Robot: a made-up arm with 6 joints.
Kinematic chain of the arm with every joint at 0, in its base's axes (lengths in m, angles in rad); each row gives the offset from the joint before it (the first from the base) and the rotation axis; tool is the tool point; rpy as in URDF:
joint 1: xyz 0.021 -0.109 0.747 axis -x
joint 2: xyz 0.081 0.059 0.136 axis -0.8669 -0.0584 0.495
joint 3: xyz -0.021 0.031 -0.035 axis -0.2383 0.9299 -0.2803
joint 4: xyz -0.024 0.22 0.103 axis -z
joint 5: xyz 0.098 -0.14 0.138 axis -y
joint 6: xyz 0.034 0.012 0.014 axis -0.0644 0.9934 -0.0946
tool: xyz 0.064 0.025 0.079 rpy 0 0 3.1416
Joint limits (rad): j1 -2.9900..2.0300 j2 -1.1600..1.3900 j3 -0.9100..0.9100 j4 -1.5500..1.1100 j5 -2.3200..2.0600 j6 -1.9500..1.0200
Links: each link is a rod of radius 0.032 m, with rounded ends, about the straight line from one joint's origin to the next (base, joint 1, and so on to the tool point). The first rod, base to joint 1, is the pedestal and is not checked.
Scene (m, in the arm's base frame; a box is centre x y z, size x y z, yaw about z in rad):
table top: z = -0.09
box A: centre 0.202 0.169 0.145 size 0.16 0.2 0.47 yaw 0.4
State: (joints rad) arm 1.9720 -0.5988 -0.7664 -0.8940 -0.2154 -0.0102
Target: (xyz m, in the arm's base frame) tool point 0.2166 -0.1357 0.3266
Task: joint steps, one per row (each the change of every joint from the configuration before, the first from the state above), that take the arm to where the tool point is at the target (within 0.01 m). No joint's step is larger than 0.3 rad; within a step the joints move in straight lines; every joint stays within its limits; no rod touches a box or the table.
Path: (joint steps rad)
1: 0.0193 0.2629 0.0070 -0.1247 0.2800 -0.2031
2: 0.0194 0.2630 0.0070 -0.1248 0.2799 -0.2030
3: 0.0193 0.2629 0.0070 -0.1247 0.2800 -0.2031
4: 0.0000 0.1020 0.2574 0.1043 0.0042 -0.0905
5: 0.0000 0.1019 0.2574 0.1044 0.0042 -0.0905
6: 0.0000 0.1020 0.2573 0.1044 0.0042 -0.0904
7: 0.0000 0.1020 0.2574 0.1044 0.0043 -0.0905
8: 0.0000 0.1019 0.2573 0.1043 0.0042 -0.0905

